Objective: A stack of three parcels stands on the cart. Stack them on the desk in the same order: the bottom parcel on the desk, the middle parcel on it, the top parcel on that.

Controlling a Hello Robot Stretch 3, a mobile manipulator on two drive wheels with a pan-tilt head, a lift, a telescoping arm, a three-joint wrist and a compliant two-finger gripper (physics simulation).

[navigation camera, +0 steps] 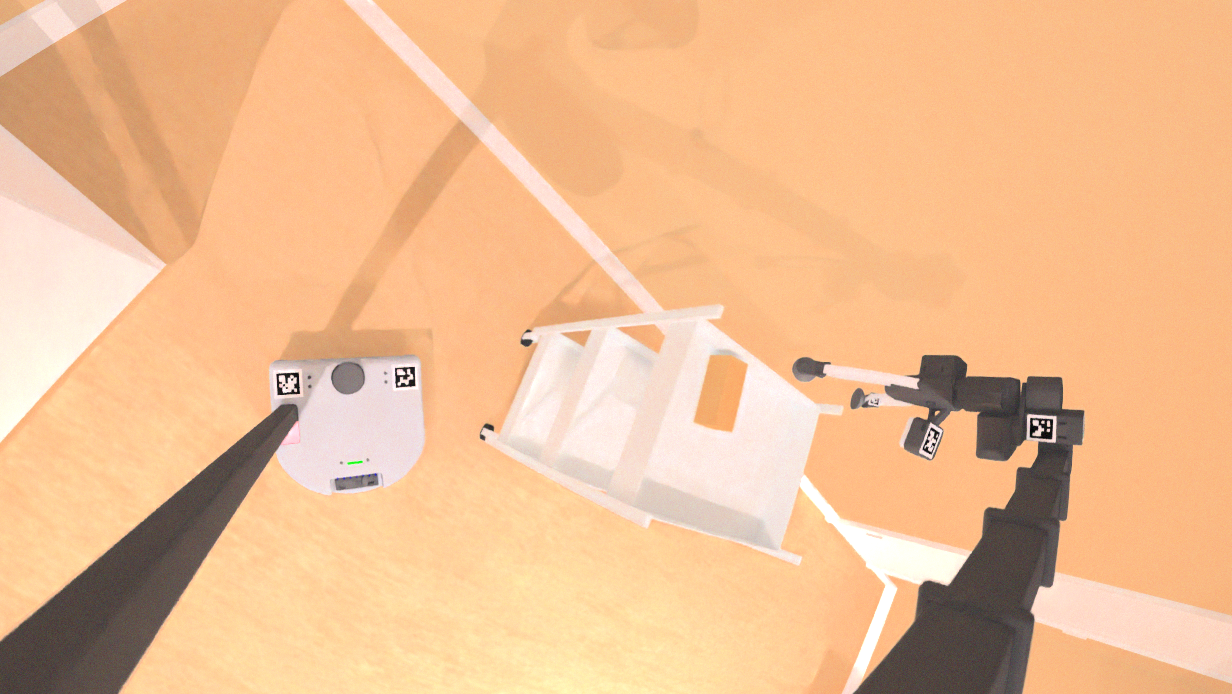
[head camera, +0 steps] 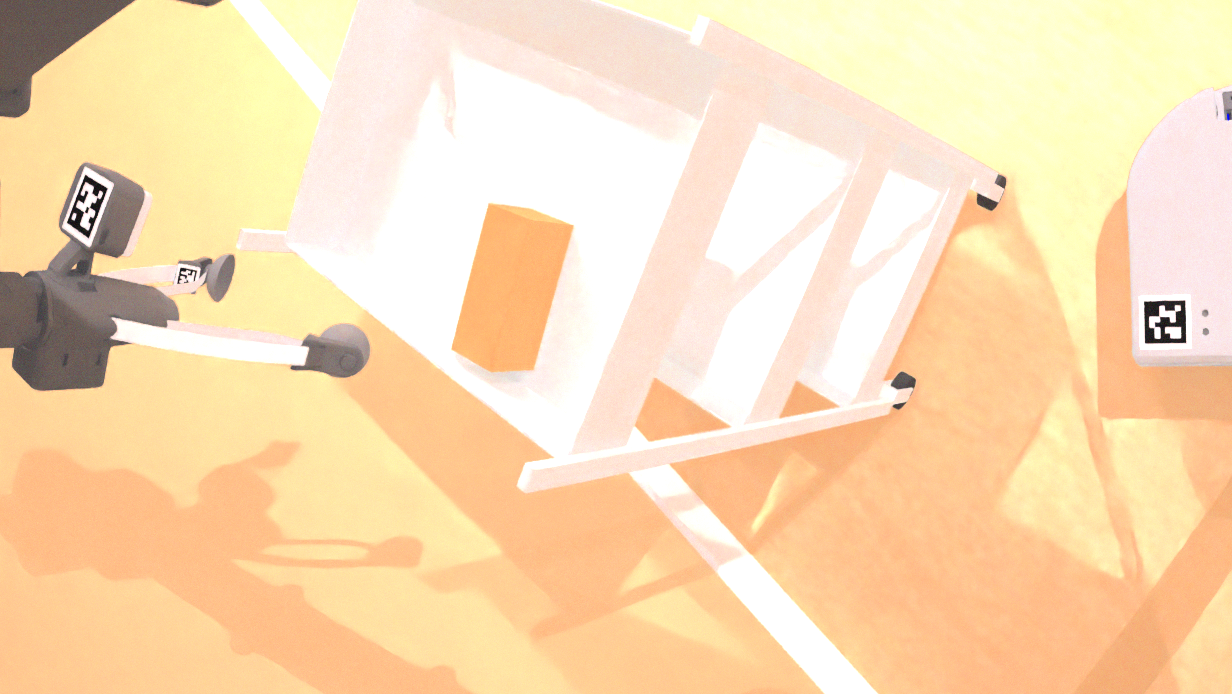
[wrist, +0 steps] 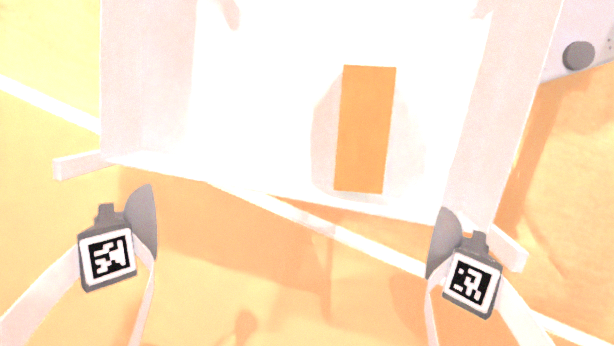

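Where they show: gripper, fingertip midpoint: [navigation camera: 823, 384] [head camera: 295, 312] [wrist: 295, 221]; robot's base, link origin: [navigation camera: 347, 376].
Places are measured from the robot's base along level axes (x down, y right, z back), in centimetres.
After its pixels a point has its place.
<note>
An orange box-shaped parcel [head camera: 517, 288] {x -71.0, y 57.5, z 3.8 cm} [navigation camera: 721, 392] {x -71.3, y 57.6, z 3.5 cm} [wrist: 365, 130] {x -71.5, y 60.0, z 4.1 cm} stands inside the white cart [head camera: 665, 275] {x -70.2, y 43.6, z 4.1 cm} [navigation camera: 650, 413] {x -69.5, y 42.8, z 5.5 cm} [wrist: 495, 125] {x -68.1, y 46.1, z -0.1 cm}, near one long edge of its tray. No other parcel shows on the cart. My gripper [head camera: 282, 313] {x -87.0, y 65.9, z 2.2 cm} [navigation camera: 832, 383] {x -87.0, y 65.9, z 2.2 cm} [wrist: 295, 221] {x -87.0, y 65.9, z 2.2 cm} is open wide and empty. It is beside the cart's end, outside the tray, apart from the parcel and pointing toward the cart in the head and navigation views. In the wrist view the parcel shows ahead, beyond the fingertips. The desk cannot be made out for certain, nor a stack on it.
My base [head camera: 1185, 224] {x -16.0, y 10.3, z 10.9 cm} [navigation camera: 379, 431] {x -16.0, y 6.2, z 12.4 cm} stands on the floor at the cart's wheeled end. The dark arm [navigation camera: 974, 637] {x -120.6, y 21.3, z 8.4 cm} reaches up past the cart's other end. A white floor stripe [head camera: 775, 612] {x -6.1, y 68.6, z -41.3 cm} [navigation camera: 560, 206] {x -7.1, y 60.5, z -48.4 cm} passes under the cart. A large pale surface [navigation camera: 51, 327] {x -31.9, y -48.9, z -12.0 cm} shows at the left.
</note>
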